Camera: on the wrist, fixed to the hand. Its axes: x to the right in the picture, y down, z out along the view.
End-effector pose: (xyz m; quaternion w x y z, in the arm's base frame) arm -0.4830 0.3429 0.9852 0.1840 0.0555 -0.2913 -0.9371
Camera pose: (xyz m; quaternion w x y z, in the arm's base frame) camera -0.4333 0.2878 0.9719 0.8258 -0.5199 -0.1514 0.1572
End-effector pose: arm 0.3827 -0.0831 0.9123 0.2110 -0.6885 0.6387 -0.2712
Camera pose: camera 0.3111 -0.0599 0.9163 0.4669 0.5388 0.6069 0.3512
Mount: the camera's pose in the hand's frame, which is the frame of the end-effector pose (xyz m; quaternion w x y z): -0.0253 0.0500 -0.0504 0.0199 0.0462 -0.2658 0.9627
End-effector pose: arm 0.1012 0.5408 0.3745 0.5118 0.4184 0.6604 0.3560
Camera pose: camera 0.0647 0.5353 0.4402 0.1763 -0.7624 0.5093 -0.3581
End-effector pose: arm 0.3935 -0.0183 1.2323 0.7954 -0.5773 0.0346 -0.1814
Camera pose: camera 0.3690 -0.0423 1.1652 0.2263 0.0104 0.3367 0.9140
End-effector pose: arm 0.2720 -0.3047 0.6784 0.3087 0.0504 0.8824 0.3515
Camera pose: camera 0.2567 -0.3047 0.7522 0.1000 -0.9582 0.0968 -0.2500
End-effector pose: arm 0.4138 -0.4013 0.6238 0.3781 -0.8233 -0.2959 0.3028
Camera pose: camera 0.4469 -0.4687 0.6174 0.3246 0.2033 -0.7002 -0.6025
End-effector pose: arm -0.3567 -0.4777 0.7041 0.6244 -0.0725 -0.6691 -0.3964
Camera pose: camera -0.2826 -0.4652 0.6988 0.2196 -0.7221 -0.1278 0.6434
